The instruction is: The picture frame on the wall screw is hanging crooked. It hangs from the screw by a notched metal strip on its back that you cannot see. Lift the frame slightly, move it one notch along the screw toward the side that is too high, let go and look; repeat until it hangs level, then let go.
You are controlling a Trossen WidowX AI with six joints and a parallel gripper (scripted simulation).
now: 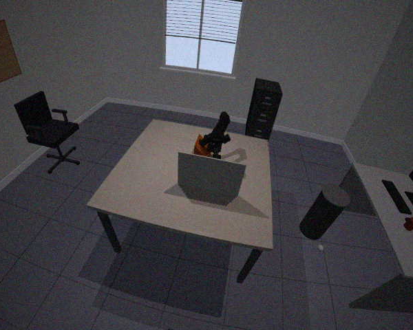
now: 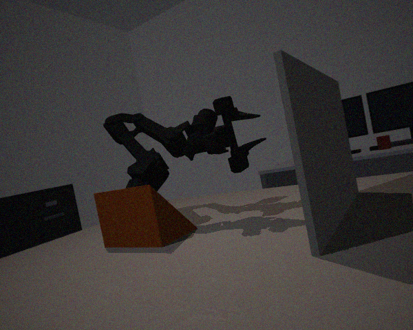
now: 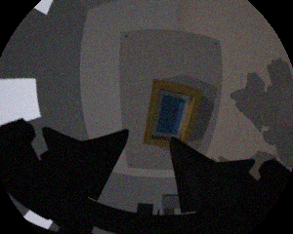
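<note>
Now: gripper tip 12 cm short of the picture frame, 5 cm above it and 1 cm to the left of it. The rest, counted from my gripper tip: wall panel (13 cm ahead, 6 cm below, 3 cm to the right).
</note>
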